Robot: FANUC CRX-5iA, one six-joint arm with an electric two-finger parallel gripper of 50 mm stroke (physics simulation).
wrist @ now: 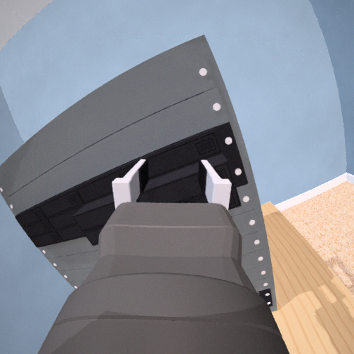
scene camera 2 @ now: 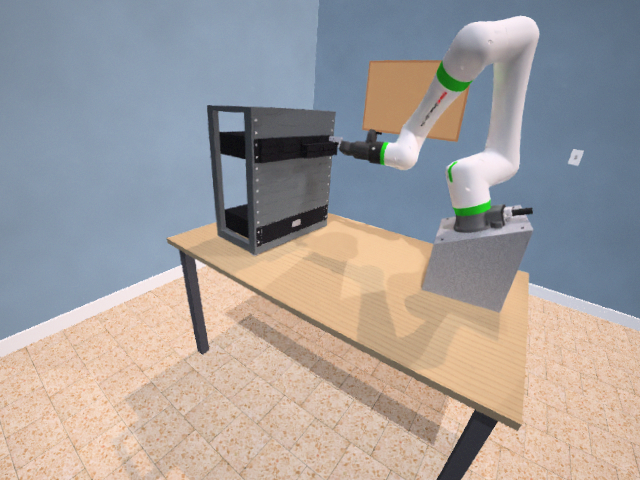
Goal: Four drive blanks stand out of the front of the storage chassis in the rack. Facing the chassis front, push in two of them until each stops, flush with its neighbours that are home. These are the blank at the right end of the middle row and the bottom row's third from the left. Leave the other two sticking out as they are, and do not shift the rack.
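Seen in the pictures: gripper, fingertip midpoint: point(scene camera 2: 332, 141); arm's base at its link origin: point(scene camera 2: 475, 225).
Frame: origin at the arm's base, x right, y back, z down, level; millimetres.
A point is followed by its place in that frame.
The storage chassis point(scene camera 2: 279, 148) {z -197, x -332, y -709 mm} point(wrist: 206, 145) is a black band of drive blanks in the upper part of the grey rack point(scene camera 2: 293, 188) {z -12, x -229, y -728 mm} point(wrist: 150, 95). Dark blanks point(scene camera 2: 317, 149) {z -185, x -135, y -680 mm} stand out of its front in scene camera 2. In the wrist view, a blank with a paler upper face point(wrist: 218, 162) shows at the right end, partly behind the right finger, and another protruding blank point(wrist: 95, 206) shows at the left. The bottom row's third blank is hard to tell, largely hidden by the gripper. My gripper point(scene camera 2: 334, 139) {z -218, x -37, y -677 mm} point(wrist: 173, 169) is open and empty, its fingertips close to the chassis front near its right end; contact cannot be told.
The rack stands on the wooden table point(scene camera 2: 361, 320) {z 253, x -470, y -162 mm} point(wrist: 300, 275). A black lower unit point(scene camera 2: 279, 229) {z 164, x -315, y -725 mm} with a pale label sits at its base. The robot's grey pedestal point(scene camera 2: 475, 263) {z 90, x -121, y 55 mm} stands at the table's other end. A corkboard point(scene camera 2: 403, 98) hangs on the wall behind the arm.
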